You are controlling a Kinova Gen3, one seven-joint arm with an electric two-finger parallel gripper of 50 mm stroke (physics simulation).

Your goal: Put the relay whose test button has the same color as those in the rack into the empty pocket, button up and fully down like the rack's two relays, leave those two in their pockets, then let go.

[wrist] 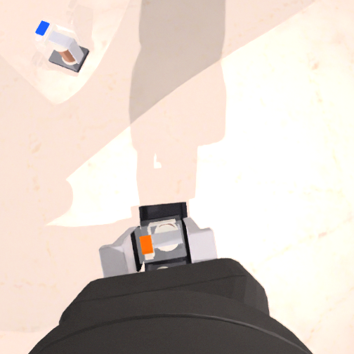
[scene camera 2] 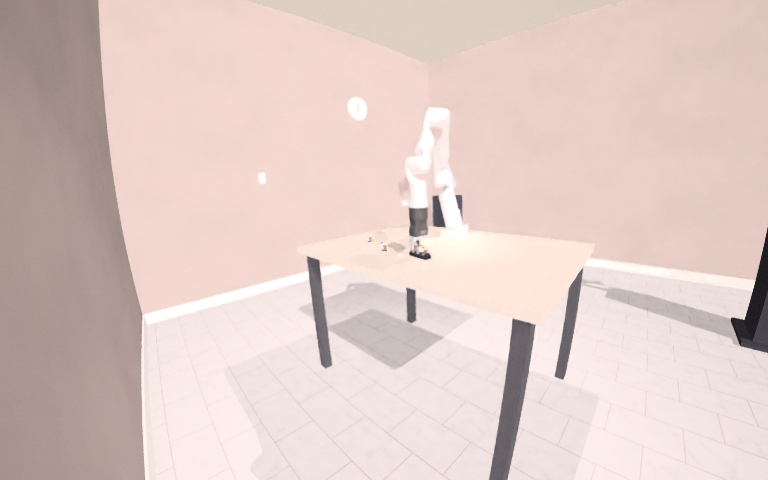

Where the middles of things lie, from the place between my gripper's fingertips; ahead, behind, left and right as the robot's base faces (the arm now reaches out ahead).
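Black rack (wrist: 154, 210): my gripper 3 cm to the right of it, 2 cm above.
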